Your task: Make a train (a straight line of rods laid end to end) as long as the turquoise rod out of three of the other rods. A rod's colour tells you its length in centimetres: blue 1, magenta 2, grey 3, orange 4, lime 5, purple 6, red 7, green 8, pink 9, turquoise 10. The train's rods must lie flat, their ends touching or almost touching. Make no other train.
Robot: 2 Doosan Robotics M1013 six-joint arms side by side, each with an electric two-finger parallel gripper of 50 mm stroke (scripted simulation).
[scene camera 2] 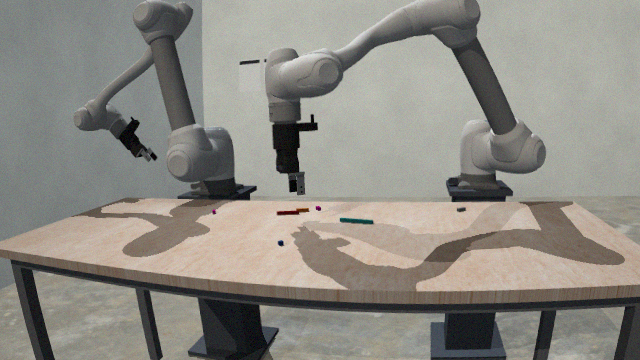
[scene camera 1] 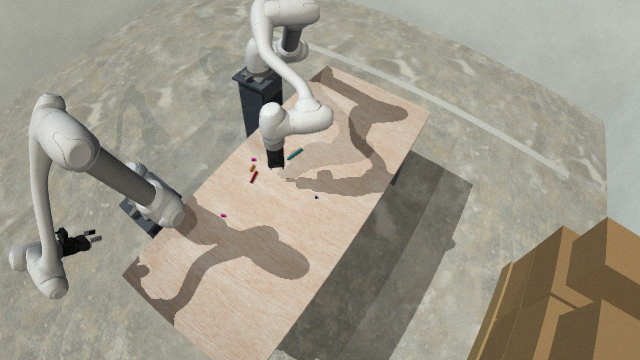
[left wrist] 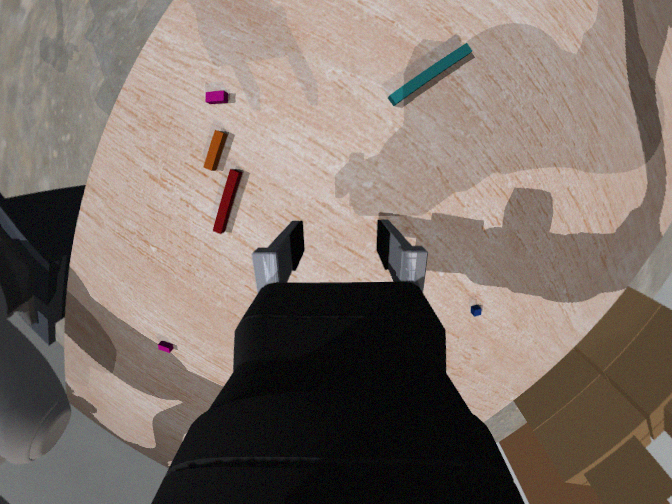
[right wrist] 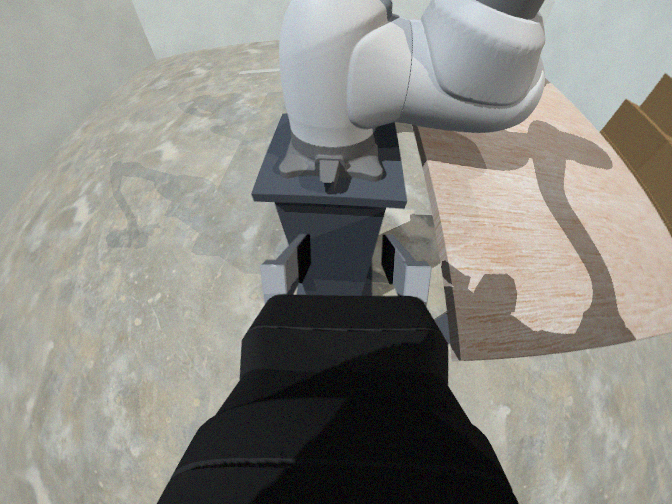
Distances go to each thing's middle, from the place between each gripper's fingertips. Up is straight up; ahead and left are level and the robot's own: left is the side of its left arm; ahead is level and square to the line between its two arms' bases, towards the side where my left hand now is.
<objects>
The red rod (left wrist: 231, 186) lies 110 mm behind my left hand (scene camera 2: 297, 193), 100 mm below it and 50 mm to the right of it. Round my left hand: turquoise rod (left wrist: 449, 60): 170 mm to the left, 100 mm below.
The red rod is 70 cm to the left of my right hand, 44 cm ahead of it and 15 cm below it. Round my right hand: turquoise rod: 92 cm to the left, 55 cm ahead, 15 cm below.
</objects>
